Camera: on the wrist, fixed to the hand. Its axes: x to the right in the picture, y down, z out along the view.
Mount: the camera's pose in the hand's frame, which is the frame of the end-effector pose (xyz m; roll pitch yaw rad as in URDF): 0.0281 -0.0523 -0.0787 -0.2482 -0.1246 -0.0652
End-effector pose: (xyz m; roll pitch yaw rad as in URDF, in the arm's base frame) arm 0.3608 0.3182 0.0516 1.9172 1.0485 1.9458
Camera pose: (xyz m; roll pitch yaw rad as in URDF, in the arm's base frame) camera 0.2774 0.2795 0.0160 1.4596 1.1421 1.7153
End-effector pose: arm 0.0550 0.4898 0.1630 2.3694 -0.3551 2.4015
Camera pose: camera -0.0216 0.4347 0.1914 2.1289 -0.2203 2.3601
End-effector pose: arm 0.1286 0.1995 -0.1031 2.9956 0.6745 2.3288
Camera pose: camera 0.0375 0.2039 -0.0658 2.7882 0.8063 2.3951
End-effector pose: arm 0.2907 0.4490 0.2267 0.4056 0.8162 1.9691
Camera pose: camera 0.3252 0.4109 0.1426 0.0523 0.7216 1.8241
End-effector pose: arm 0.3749 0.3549 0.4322 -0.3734 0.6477 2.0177
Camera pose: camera 0.4492 0.3791 0.3720 -0.6350 0.5079 2.0007
